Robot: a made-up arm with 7 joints. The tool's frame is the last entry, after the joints. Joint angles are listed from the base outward. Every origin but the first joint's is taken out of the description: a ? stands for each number. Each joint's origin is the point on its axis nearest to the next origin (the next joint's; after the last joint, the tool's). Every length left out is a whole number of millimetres.
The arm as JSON. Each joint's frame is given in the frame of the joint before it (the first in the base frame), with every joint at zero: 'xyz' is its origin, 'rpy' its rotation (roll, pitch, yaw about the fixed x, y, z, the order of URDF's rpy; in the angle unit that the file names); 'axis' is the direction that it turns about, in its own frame. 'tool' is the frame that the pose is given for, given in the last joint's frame.
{
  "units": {
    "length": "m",
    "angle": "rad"
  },
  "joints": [
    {
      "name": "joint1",
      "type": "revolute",
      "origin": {
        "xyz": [
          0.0,
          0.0,
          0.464
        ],
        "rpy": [
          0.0,
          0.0,
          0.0
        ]
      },
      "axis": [
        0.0,
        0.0,
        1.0
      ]
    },
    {
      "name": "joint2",
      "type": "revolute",
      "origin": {
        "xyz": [
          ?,
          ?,
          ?
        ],
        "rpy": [
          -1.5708,
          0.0,
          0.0
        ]
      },
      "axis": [
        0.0,
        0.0,
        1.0
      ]
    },
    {
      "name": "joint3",
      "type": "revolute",
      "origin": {
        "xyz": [
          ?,
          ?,
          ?
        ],
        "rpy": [
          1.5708,
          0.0,
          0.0
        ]
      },
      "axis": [
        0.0,
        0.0,
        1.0
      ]
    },
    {
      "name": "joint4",
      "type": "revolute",
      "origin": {
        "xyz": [
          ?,
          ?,
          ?
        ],
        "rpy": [
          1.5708,
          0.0,
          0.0
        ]
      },
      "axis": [
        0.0,
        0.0,
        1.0
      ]
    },
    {
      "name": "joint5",
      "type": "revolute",
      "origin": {
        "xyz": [
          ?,
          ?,
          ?
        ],
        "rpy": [
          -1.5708,
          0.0,
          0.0
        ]
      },
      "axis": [
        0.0,
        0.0,
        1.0
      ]
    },
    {
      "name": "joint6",
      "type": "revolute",
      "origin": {
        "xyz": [
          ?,
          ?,
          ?
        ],
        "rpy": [
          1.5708,
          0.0,
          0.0
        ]
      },
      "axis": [
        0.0,
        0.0,
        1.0
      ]
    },
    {
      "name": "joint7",
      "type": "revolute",
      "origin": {
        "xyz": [
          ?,
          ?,
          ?
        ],
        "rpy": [
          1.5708,
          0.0,
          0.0
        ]
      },
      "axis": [
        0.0,
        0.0,
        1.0
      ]
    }
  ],
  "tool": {
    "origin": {
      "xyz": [
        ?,
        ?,
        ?
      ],
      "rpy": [
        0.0,
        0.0,
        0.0
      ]
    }
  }
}
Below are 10 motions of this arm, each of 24 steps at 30 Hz.
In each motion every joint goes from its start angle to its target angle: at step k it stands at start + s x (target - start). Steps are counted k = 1, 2, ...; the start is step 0. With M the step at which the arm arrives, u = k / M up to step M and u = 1 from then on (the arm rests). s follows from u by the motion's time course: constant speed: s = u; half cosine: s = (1 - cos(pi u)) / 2; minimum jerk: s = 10 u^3 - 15 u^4 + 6 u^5.
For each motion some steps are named. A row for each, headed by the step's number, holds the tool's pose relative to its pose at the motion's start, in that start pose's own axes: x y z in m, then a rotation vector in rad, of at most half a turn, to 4 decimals.
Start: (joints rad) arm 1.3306 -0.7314 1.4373 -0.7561 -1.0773 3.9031 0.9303
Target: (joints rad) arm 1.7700 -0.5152 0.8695 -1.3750 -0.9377 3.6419 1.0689
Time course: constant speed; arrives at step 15
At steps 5, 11, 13, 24:
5: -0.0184 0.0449 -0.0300 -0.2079 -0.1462 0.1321
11: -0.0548 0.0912 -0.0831 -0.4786 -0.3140 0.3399
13: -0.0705 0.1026 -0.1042 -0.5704 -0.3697 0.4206
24: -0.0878 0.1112 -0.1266 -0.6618 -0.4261 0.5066

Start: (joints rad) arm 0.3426 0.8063 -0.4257 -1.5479 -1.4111 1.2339 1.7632
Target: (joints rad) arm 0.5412 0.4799 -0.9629 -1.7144 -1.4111 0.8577 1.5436
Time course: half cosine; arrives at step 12
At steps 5, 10, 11, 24:
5: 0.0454 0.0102 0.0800 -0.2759 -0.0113 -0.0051
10: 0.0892 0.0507 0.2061 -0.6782 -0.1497 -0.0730
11: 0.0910 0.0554 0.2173 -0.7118 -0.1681 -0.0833
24: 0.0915 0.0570 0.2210 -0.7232 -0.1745 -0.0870

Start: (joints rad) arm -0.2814 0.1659 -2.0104 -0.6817 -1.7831 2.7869 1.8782
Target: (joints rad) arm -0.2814 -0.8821 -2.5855 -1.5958 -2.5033 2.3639 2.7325
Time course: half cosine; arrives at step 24
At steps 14, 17, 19, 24:
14: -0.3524 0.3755 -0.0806 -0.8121 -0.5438 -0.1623
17: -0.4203 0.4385 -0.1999 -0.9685 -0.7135 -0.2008
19: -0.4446 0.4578 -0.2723 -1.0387 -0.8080 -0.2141
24: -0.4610 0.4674 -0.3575 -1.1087 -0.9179 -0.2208

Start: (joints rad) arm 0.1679 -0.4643 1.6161 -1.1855 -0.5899 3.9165 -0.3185
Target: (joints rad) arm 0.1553 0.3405 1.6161 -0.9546 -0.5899 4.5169 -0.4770
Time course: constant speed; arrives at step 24
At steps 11, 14, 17, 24:
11: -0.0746 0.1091 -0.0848 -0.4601 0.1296 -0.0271
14: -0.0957 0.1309 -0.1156 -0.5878 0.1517 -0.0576
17: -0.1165 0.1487 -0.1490 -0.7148 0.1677 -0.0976
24: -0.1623 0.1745 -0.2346 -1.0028 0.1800 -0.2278

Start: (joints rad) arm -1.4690 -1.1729 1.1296 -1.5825 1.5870 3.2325 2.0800
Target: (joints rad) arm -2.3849 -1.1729 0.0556 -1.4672 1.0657 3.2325 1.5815
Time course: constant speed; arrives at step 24
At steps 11, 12, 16, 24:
11: -0.0537 -0.1745 -0.0146 0.6857 0.0160 -0.7347
12: -0.0612 -0.1838 -0.0212 0.7462 0.0291 -0.8078
16: -0.0933 -0.2072 -0.0509 0.9855 0.1000 -1.1064
24: -0.1543 -0.1852 -0.1034 1.4527 0.3275 -1.7152

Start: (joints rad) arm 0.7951 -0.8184 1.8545 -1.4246 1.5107 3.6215 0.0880
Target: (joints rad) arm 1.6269 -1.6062 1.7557 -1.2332 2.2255 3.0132 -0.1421
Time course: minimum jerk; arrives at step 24
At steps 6, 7, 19, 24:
6: -0.0368 -0.0190 -0.0242 0.0520 -0.1263 -0.0098
7: -0.0535 -0.0273 -0.0372 0.0782 -0.1857 -0.0157
19: -0.2455 -0.0759 -0.3436 0.6324 -1.1165 -0.2279
24: -0.2538 -0.0709 -0.3729 0.6876 -1.1892 -0.2559

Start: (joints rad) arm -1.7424 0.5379 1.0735 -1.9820 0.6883 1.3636 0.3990
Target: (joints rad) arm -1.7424 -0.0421 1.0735 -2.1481 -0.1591 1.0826 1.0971
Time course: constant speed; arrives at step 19
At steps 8, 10, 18, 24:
8: -0.0287 -0.0033 0.0148 -0.4587 0.2454 0.4886
10: -0.0354 -0.0026 0.0179 -0.5584 0.3258 0.6221
18: -0.0636 0.0033 0.0260 -0.8895 0.7192 1.1845
24: -0.0674 0.0042 0.0266 -0.9228 0.7762 1.2569

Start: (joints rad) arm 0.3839 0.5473 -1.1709 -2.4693 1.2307 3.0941 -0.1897
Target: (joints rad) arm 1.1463 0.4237 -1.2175 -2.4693 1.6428 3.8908 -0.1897
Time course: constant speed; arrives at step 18
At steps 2, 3, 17, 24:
2: -0.0150 -0.0186 -0.0158 0.0419 0.0751 -0.0098
3: -0.0231 -0.0270 -0.0240 0.0627 0.1113 -0.0130
17: -0.1620 -0.0876 -0.1470 0.3183 0.5166 0.0384
24: -0.1728 -0.0878 -0.1560 0.3321 0.5388 0.0466

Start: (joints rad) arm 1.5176 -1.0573 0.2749 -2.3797 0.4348 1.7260 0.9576
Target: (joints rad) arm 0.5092 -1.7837 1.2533 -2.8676 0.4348 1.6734 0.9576
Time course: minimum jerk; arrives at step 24
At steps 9, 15, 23, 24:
9: -0.0288 0.0006 0.0457 -0.1963 0.2751 0.1009
15: 0.0198 0.0323 0.1526 -0.6701 0.7049 0.4455
23: 0.0859 0.1001 0.1905 -1.0267 0.9212 0.7609
24: 0.0860 0.1003 0.1905 -1.0276 0.9217 0.7618

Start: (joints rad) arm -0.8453 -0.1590 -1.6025 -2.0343 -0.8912 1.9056 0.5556
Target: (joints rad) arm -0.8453 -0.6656 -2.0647 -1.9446 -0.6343 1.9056 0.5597
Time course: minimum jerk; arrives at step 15
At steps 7, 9, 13, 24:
7: 0.0114 0.0736 0.0896 0.2696 -0.2367 0.1947
9: 0.0055 0.1004 0.1509 0.4114 -0.3805 0.2942
13: -0.0137 0.1166 0.2311 0.5722 -0.5667 0.4061
24: -0.0154 0.1170 0.2364 0.5820 -0.5791 0.4130

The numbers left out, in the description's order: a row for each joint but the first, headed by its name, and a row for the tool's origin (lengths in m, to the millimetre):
joint2: 0.0 0.0 0.0
joint3: 0.0 -0.196 0.0
joint4: 0.08 0.0 0.0
joint5: -0.065 0.301 0.0
joint6: 0.0 0.0 0.0
joint7: 0.071 0.0 0.0
tool: 0.0 0.0 0.0

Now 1 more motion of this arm.
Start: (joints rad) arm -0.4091 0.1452 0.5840 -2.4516 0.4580 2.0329 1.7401
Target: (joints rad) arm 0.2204 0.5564 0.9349 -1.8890 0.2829 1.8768 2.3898
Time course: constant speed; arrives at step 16
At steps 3, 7, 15, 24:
3: -0.0725 0.0138 0.0228 -0.0450 0.0848 -0.0705
7: -0.1613 0.0535 0.0620 -0.0982 0.1893 -0.1617
15: -0.2891 0.1909 0.1511 -0.1965 0.3647 -0.3223
24: -0.2994 0.2116 0.1617 -0.2092 0.3837 -0.3391

